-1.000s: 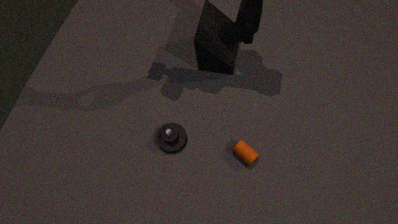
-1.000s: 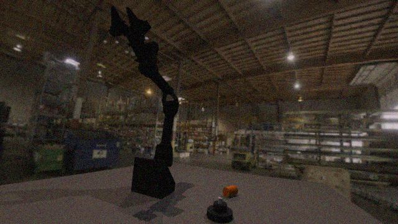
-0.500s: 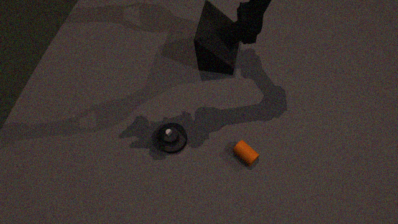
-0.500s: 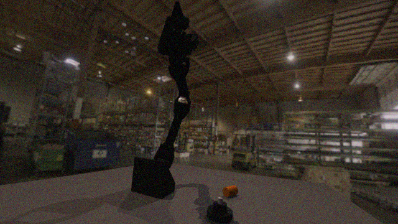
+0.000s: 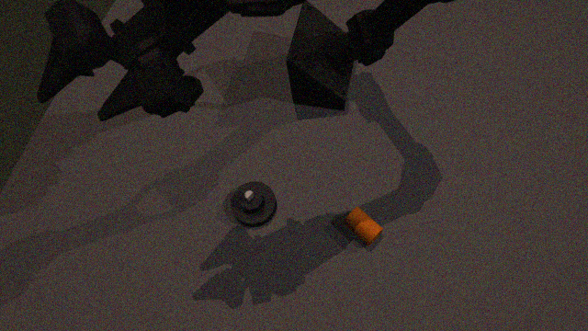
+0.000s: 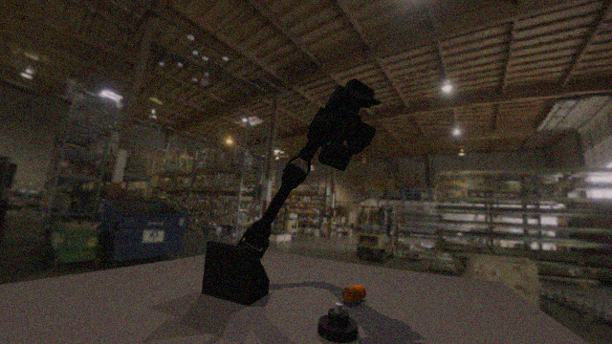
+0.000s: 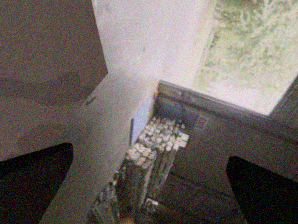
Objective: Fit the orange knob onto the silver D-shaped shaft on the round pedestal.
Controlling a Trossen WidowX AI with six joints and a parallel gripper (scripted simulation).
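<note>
Right now my gripper tip is 39 cm above the orange knob, 29 cm to the right of it and 12 cm past it. The rest, counted from my gripper tip: round dark pedestal (38 cm below, 10 cm to the left, 8 cm behind).
</note>
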